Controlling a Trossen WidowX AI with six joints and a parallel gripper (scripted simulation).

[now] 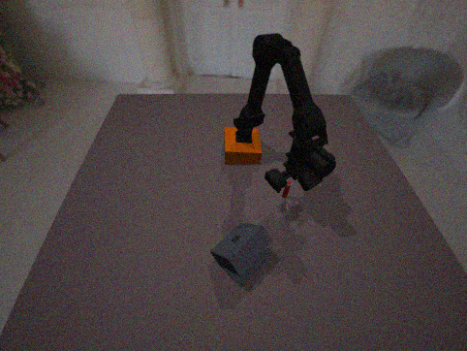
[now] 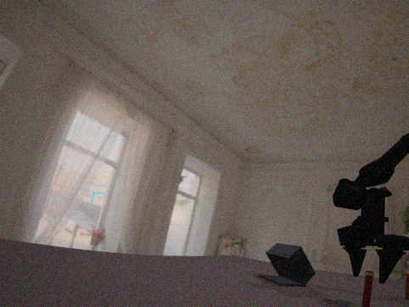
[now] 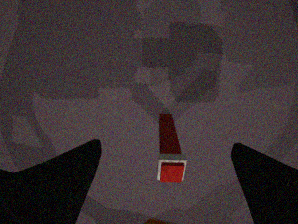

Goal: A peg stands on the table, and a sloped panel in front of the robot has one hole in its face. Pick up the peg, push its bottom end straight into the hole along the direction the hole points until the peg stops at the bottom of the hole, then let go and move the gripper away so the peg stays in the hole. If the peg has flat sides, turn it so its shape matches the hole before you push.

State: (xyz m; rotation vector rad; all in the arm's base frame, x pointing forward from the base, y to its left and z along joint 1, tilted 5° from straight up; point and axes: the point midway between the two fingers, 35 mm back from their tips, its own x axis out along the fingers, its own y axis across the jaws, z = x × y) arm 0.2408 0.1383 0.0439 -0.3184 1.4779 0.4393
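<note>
The peg lies right at my gripper tip. From my gripper tip the other things lie so: panel 210 mm ahead, 170 mm to the right.
</note>
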